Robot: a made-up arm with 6 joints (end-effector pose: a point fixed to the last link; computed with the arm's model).
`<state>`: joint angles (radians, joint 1 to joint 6).
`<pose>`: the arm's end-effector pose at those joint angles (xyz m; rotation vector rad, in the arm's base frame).
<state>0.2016 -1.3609 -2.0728 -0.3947 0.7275 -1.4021</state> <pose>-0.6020 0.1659 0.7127 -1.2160 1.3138 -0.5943</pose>
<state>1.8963 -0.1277 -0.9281 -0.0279 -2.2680 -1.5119</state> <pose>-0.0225 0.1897 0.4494 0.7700 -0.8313 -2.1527</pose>
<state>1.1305 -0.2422 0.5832 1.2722 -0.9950 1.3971</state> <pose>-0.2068 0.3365 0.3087 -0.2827 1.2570 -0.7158</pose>
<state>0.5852 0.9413 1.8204 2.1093 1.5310 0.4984</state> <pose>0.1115 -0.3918 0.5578 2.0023 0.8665 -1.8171</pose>
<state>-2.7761 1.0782 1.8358 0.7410 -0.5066 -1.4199</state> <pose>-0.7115 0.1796 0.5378 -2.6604 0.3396 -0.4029</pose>
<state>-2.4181 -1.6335 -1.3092 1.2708 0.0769 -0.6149</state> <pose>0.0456 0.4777 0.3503 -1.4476 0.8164 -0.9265</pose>
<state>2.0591 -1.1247 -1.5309 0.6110 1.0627 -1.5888</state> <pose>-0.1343 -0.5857 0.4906 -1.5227 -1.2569 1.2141</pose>
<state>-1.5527 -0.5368 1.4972 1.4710 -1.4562 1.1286</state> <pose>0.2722 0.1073 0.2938 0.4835 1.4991 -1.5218</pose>
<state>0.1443 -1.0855 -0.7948 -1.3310 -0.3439 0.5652</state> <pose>-0.4900 0.2571 0.6663 0.4802 -0.4199 -0.6277</pose>
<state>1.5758 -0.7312 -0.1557 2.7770 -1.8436 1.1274</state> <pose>-0.5960 0.0397 0.4849 -0.0774 0.3898 0.7066</pose>
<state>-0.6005 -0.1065 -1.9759 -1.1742 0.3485 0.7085</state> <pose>0.0182 0.0388 0.4988 -0.9166 -1.5692 -2.0078</pose>
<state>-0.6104 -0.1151 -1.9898 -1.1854 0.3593 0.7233</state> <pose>0.0173 0.0399 0.5028 -0.9246 -1.5918 -2.0063</pose>
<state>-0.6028 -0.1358 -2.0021 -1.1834 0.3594 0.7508</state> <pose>0.0155 0.0469 0.5024 -0.9234 -1.5927 -1.9784</pose>
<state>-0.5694 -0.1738 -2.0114 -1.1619 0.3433 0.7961</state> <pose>0.0116 0.0626 0.4952 -0.9059 -1.5625 -1.9110</pose>
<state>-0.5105 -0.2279 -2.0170 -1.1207 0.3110 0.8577</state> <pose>0.0030 0.0882 0.4814 -0.8686 -1.5065 -1.7989</pose>
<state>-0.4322 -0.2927 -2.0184 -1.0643 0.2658 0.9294</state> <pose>-0.0137 0.1225 0.4626 -0.8121 -1.4385 -1.6454</pose>
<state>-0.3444 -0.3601 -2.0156 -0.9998 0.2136 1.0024</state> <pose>-0.0408 0.1611 0.4419 -0.7419 -1.3725 -1.4643</pose>
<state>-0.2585 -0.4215 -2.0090 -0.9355 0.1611 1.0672</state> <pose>-0.0762 0.1971 0.4226 -0.6682 -1.3172 -1.2796</pose>
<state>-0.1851 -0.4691 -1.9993 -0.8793 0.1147 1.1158</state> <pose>-0.1131 0.2245 0.4068 -0.6035 -1.2758 -1.1180</pose>
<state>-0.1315 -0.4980 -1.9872 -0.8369 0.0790 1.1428</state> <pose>-0.1427 0.2412 0.3952 -0.5580 -1.2472 -1.0014</pose>
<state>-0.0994 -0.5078 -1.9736 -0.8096 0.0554 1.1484</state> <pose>-0.1600 0.2489 0.3870 -0.5355 -1.2286 -0.9365</pose>
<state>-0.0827 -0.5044 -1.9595 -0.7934 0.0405 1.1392</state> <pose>-0.1670 0.2512 0.3809 -0.5301 -1.2160 -0.9099</pose>
